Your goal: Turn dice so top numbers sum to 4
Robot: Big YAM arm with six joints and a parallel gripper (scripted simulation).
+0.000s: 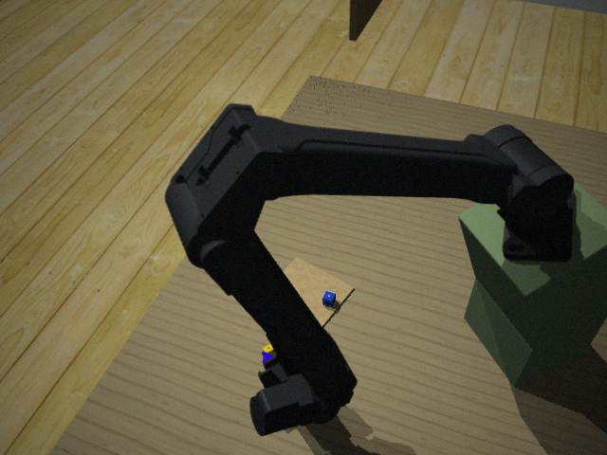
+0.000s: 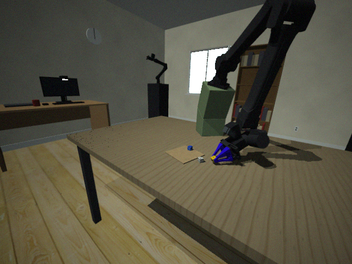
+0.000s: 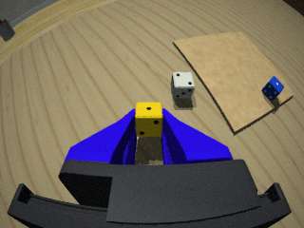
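The yellow die is right at my hand. From my hand the other things lie so: tan mat: 15 cm to the right, 2 cm below, 1 cm behind; blue die: 15 cm to the right, 6 cm behind, 1 cm below; white die: 6 cm to the right, 2 cm ahead, 1 cm below.
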